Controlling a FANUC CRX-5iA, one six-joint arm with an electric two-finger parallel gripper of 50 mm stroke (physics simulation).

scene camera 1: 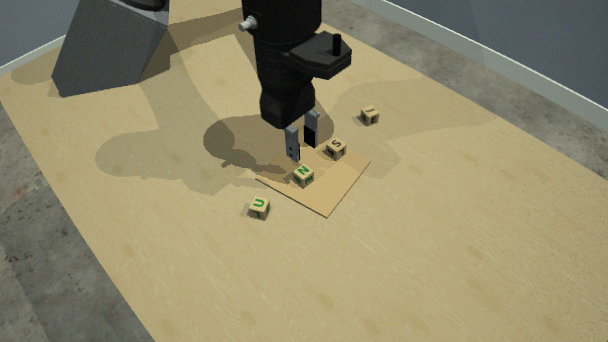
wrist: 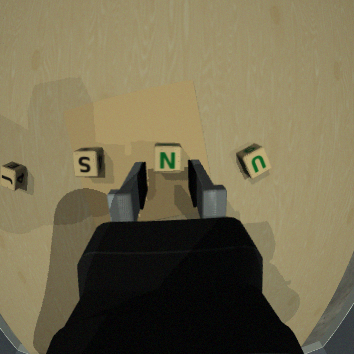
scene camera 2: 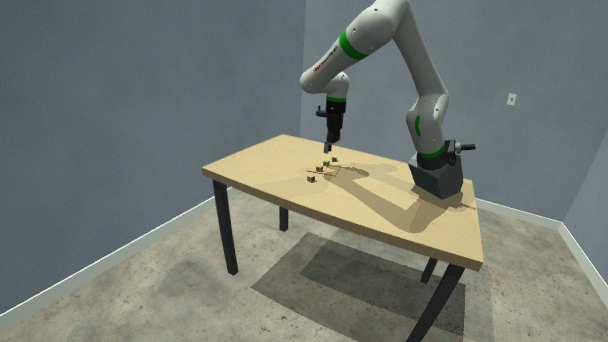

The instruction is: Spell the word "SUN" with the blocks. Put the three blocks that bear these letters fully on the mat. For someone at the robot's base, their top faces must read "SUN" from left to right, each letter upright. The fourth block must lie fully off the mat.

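Observation:
The mat [scene camera 1: 327,204] [wrist: 145,107] lies on the table. The N block [scene camera 1: 303,176] [scene camera 2: 326,163] [wrist: 167,159] sits on it, its green letter upright in the wrist view. The S block [scene camera 1: 336,148] [scene camera 2: 319,168] [wrist: 89,162], letter upright, is by the mat's left edge in the wrist view; whether it is fully on is unclear. The U block [scene camera 1: 259,208] [scene camera 2: 334,159] [wrist: 254,161] lies off the mat to the right, letter nearly upside down. My gripper [scene camera 1: 304,153] [scene camera 2: 327,148] [wrist: 166,174] is open and empty, raised above the N block's base-side edge.
The fourth block [scene camera 1: 369,115] [scene camera 2: 311,178] [wrist: 13,176], with a dark J-like letter lying sideways, is off the mat to the left in the wrist view. All blocks rest on or over the wooden table [scene camera 1: 400,260] [scene camera 2: 260,170]. The robot's grey base [scene camera 1: 110,50] [scene camera 2: 440,177] stands at the table's end.

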